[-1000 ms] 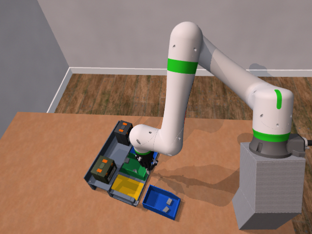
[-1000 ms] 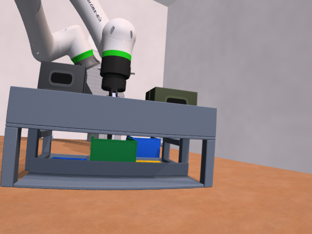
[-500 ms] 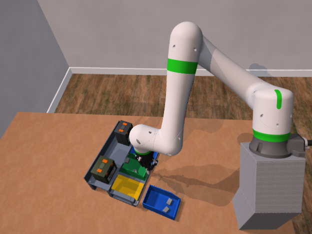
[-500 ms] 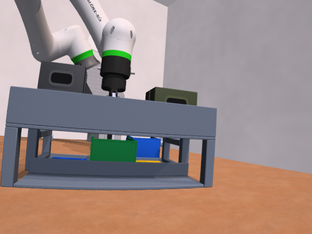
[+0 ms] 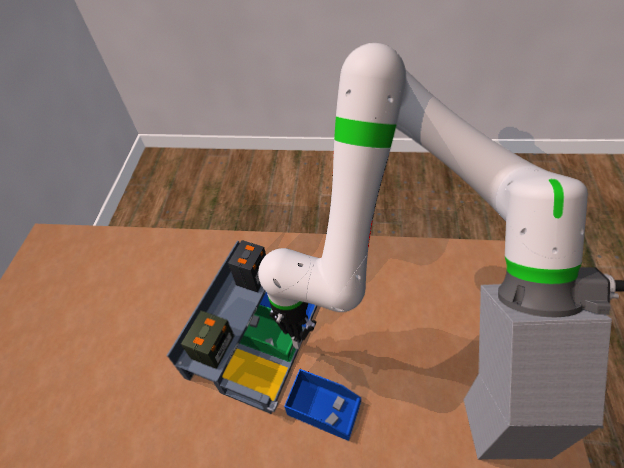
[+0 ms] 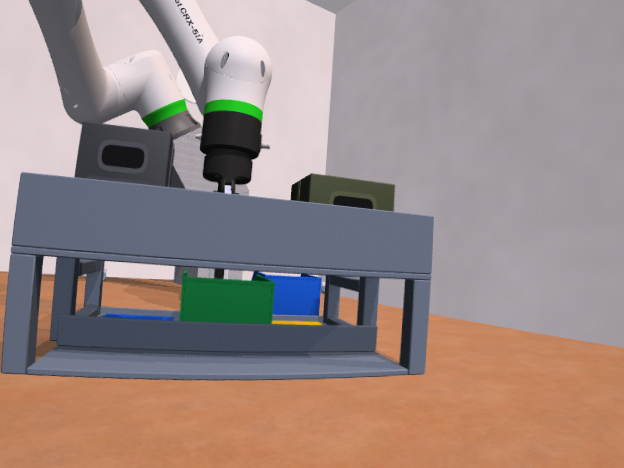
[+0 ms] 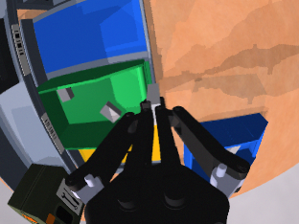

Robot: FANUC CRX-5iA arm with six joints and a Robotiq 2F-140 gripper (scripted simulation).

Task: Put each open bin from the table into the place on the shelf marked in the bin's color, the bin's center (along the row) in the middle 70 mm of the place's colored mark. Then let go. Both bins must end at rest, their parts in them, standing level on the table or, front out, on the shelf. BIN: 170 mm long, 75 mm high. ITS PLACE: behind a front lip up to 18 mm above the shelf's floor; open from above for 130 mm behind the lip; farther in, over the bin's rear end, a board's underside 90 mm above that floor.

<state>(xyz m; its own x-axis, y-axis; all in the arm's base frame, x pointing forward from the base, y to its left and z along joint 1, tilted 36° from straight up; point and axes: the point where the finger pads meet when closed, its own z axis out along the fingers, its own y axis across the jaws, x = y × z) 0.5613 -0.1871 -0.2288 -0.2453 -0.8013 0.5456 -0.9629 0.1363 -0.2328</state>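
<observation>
The shelf lip is 5 cm below my hand. From my hand the other things lie so: green bin (9 cm ahead, 2 cm to the right, 1 cm below); blue bin (16 cm to the left, 9 cm behind, 2 cm below); dark box (16 cm to the right, 15 cm ahead, 11 cm above).
</observation>
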